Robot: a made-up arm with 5 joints.
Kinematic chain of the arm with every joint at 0, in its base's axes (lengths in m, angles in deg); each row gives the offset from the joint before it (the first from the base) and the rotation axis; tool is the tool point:
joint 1: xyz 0 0 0.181 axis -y
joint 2: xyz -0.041 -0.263 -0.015 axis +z
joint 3: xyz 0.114 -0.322 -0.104 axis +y
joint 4: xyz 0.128 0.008 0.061 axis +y
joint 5: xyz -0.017 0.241 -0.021 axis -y
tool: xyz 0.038 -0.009 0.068
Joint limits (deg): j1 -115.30..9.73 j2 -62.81..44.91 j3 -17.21..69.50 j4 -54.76..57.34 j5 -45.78..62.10
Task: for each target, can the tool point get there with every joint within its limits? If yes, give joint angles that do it. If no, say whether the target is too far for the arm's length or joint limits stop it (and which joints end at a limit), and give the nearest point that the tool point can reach.
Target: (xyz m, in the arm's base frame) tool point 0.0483 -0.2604 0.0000
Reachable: yes | joints -75.10 21.69 -5.28 -40.49 2.87
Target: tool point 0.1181 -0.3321 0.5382
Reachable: no: joint limits stop it (at a limit: joint 1, joint 3, joint 4, joint 5) | nearest point 0.1556 -0.3288 0.2577 | short by 0.283 m
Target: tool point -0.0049 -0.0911 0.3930
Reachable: no: joint limits stop it (at a limit: joint 1, joint 2, joint 3, joint 4, joint 5) | nearest point 0.1490 -0.1788 0.2566 | short by 0.224 m
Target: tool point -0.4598 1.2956 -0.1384
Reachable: no: too far | nearest point -0.2286 -0.1005 0.0222 | short by 1.424 m
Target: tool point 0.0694 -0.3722 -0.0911
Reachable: yes | joints -45.01 -5.43 45.69 -23.58 -9.75
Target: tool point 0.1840 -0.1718 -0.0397
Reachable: yes | joints -20.04 33.16 45.65 -25.96 -12.20
